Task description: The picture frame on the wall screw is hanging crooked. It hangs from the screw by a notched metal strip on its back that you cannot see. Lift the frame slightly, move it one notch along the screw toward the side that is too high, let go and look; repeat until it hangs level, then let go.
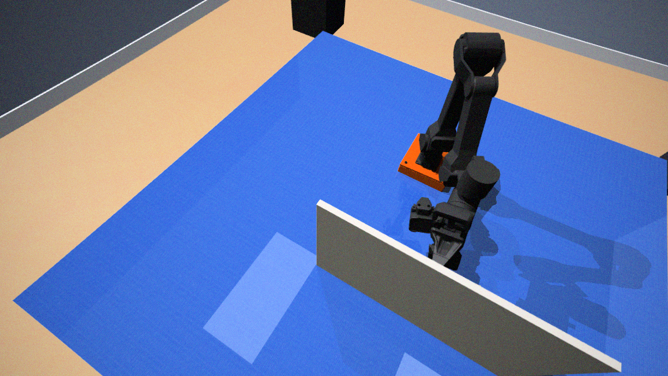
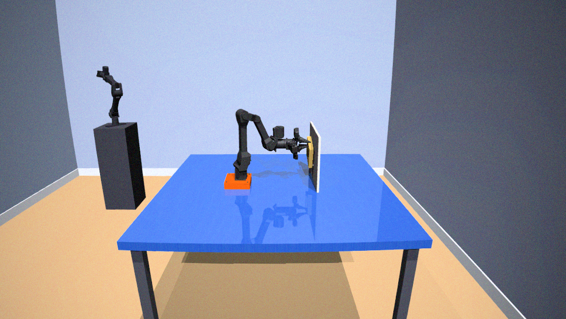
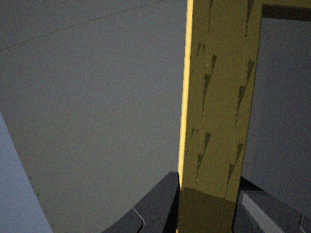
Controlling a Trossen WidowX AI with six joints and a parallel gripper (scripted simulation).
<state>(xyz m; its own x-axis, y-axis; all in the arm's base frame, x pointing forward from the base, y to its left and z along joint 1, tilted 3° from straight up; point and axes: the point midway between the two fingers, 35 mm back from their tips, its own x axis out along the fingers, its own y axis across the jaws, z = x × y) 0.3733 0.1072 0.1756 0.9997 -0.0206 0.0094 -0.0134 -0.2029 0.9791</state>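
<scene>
Now: the picture frame 10 mm ahead of my gripper tip, 10 mm to the left of it and 50 mm below it. Also, from my gripper tip: wall panel 20 mm ahead, 60 mm below.
</scene>
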